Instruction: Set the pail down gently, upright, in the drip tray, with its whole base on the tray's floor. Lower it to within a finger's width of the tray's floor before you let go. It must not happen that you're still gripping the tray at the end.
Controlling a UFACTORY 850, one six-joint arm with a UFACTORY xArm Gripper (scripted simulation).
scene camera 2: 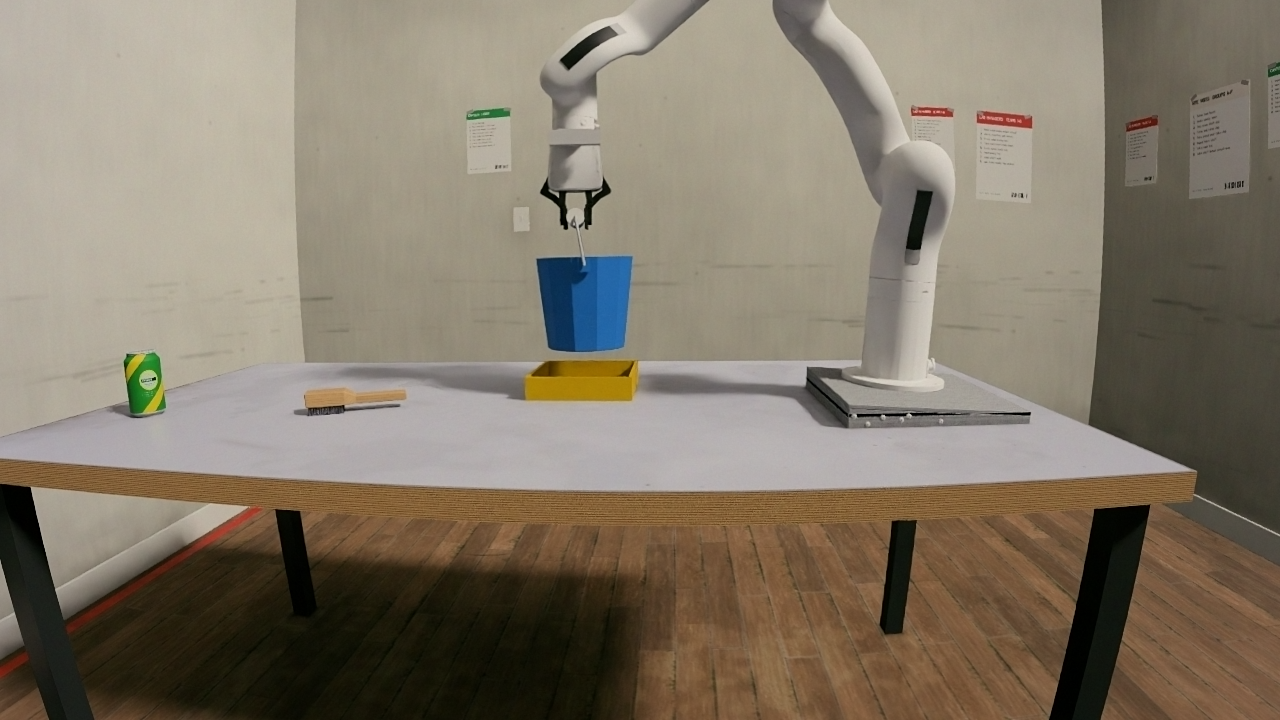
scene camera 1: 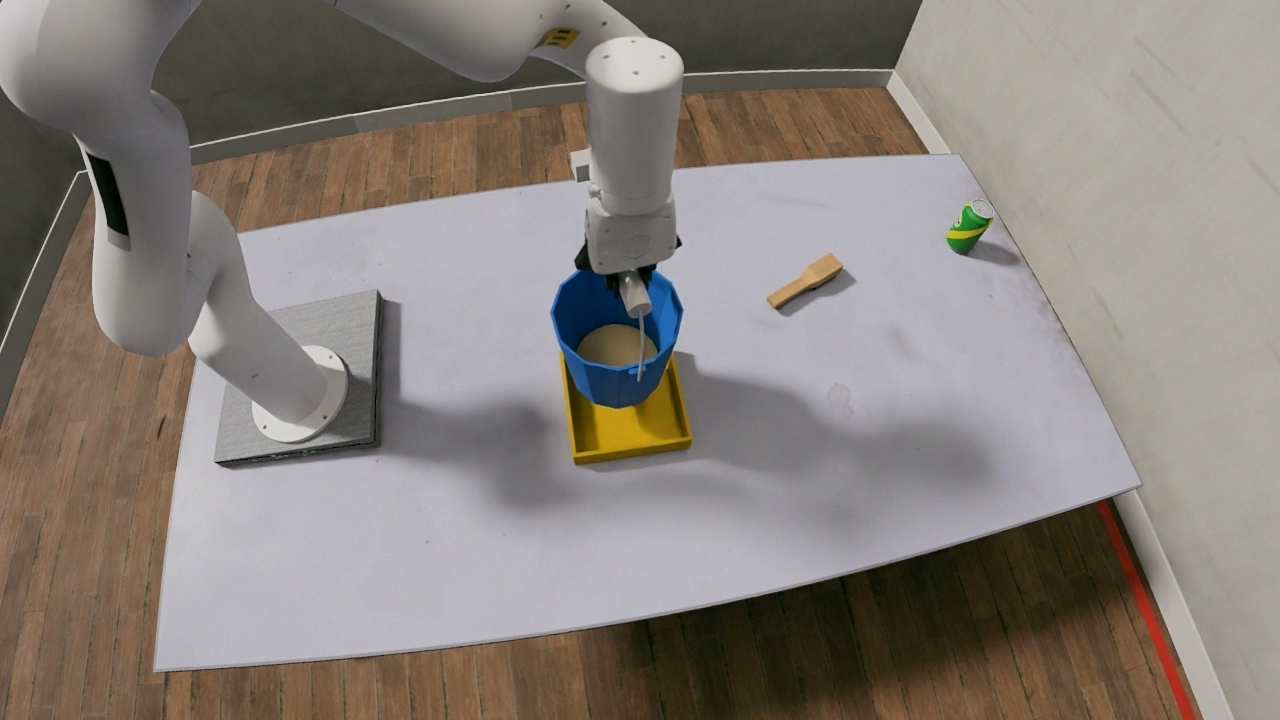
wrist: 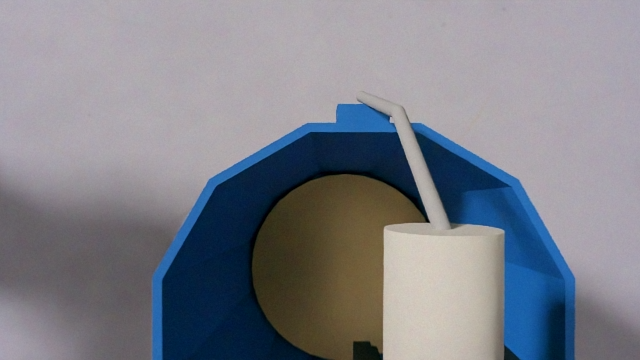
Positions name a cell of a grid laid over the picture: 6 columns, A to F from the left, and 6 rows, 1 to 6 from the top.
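My gripper (scene camera 1: C3). Also my gripper (scene camera 2: C2). Blue pail (scene camera 2: C3). Yellow drip tray (scene camera 1: D4). Also the yellow drip tray (scene camera 2: C4). Wooden brush (scene camera 2: B4). Also the wooden brush (scene camera 1: D3). Wooden brush out of frame in the wrist view.
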